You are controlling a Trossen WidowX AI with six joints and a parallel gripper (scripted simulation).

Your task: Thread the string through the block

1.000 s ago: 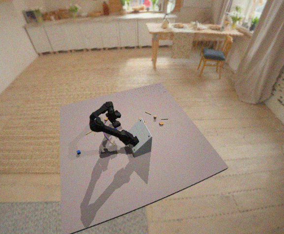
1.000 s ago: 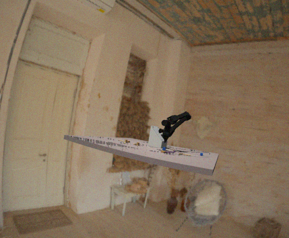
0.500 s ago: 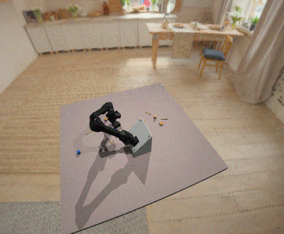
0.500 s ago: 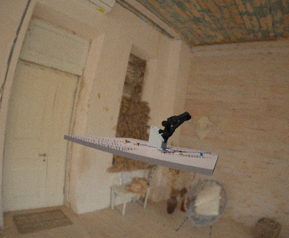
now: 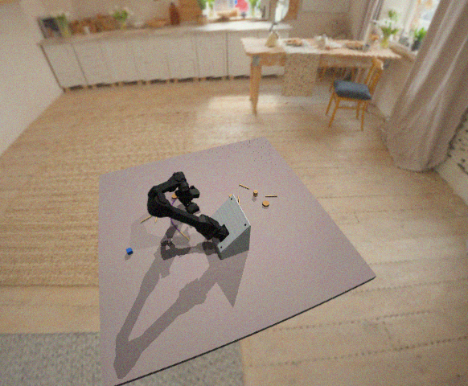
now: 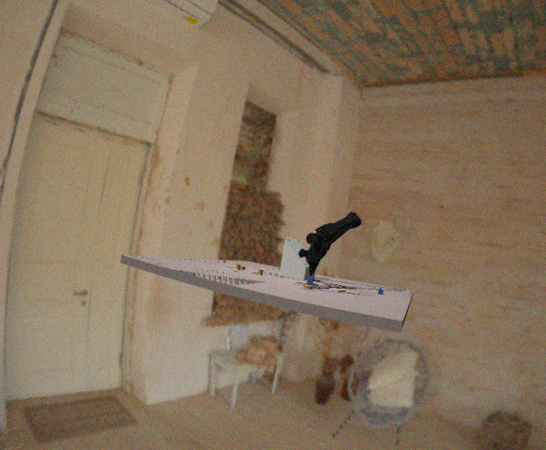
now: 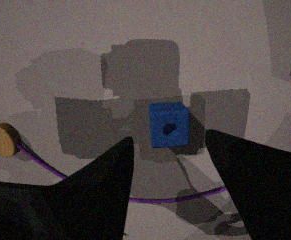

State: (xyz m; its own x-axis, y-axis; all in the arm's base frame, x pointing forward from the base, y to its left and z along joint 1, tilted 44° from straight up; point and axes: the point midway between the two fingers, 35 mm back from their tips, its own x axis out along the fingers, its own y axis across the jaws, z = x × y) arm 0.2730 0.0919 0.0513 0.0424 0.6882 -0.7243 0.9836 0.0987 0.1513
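The blue cube lies 30 mm below my gripper tip. The rest, counted from my gripper tip: round wooden button 180 mm ahead, 40 mm to the left, 40 mm below; then thin wooden stick 120 mm behind, 80 mm to the left, 40 mm below.
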